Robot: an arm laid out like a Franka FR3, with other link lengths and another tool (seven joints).
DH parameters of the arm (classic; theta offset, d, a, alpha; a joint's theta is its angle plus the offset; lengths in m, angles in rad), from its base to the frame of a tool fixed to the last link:
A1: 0 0.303 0 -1.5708
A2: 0 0 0 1.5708
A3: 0 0.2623 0.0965 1.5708
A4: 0 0 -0.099 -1.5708
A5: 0 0.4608 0 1.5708
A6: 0 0 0.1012 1.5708
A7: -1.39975 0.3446 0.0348 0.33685
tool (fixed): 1.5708 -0.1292 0 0
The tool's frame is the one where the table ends.
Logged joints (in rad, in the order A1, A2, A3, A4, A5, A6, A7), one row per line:
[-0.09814, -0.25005, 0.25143, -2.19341, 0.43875, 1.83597, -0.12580]
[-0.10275, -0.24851, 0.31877, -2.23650, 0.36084, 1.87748, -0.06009]
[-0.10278, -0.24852, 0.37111, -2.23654, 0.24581, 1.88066, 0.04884]
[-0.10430, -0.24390, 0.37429, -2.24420, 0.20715, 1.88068, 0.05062]
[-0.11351, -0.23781, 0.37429, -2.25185, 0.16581, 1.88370, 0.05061]
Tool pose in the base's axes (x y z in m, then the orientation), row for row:
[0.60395, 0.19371, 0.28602, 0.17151, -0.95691, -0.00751, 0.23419]
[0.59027, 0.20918, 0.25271, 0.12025, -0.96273, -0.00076, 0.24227]
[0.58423, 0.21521, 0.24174, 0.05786, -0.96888, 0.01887, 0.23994]
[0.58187, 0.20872, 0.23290, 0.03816, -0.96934, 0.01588, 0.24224]
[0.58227, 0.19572, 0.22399, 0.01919, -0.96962, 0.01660, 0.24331]
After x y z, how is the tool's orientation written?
As a quaternion, w x y z.
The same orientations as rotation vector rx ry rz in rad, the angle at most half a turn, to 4 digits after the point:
[-2.7166, -0.0213, 0.6649]
[-2.8128, -0.0022, 0.7078]
[-2.9366, 0.0572, 0.7272]
[-2.9734, 0.0487, 0.7431]
[-3.0095, 0.0515, 0.7552]

